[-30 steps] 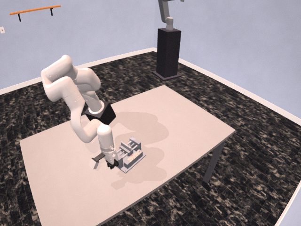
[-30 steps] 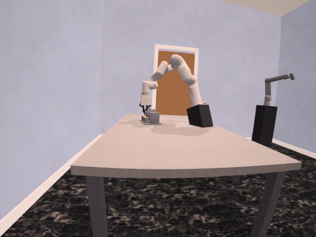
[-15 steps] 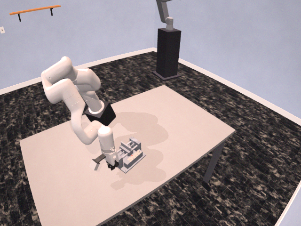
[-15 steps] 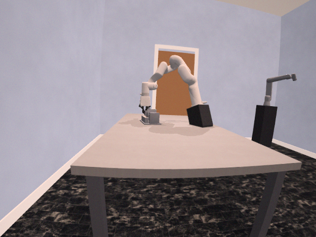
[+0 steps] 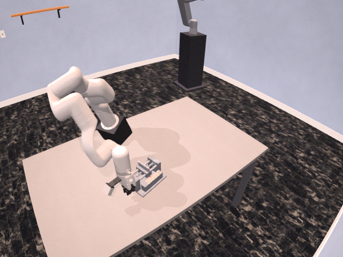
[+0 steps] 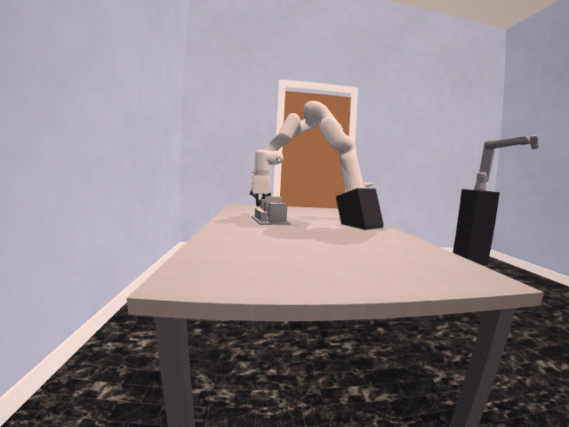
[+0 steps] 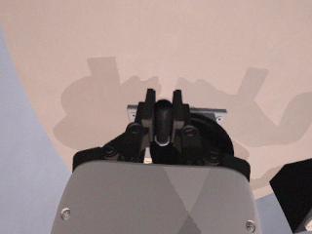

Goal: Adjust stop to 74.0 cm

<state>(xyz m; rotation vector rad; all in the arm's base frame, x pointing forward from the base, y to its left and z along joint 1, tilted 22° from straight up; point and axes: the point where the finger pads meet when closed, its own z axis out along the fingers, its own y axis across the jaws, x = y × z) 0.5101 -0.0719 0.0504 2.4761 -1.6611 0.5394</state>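
Right now my hand is 20 mm to the right of the black handwheel and 20 mm past it. The rest, counted from my hand: handwheel knob 10 mm to the left; then sliding stop block 140 mm to the left, 70 mm behind, 20 mm above.
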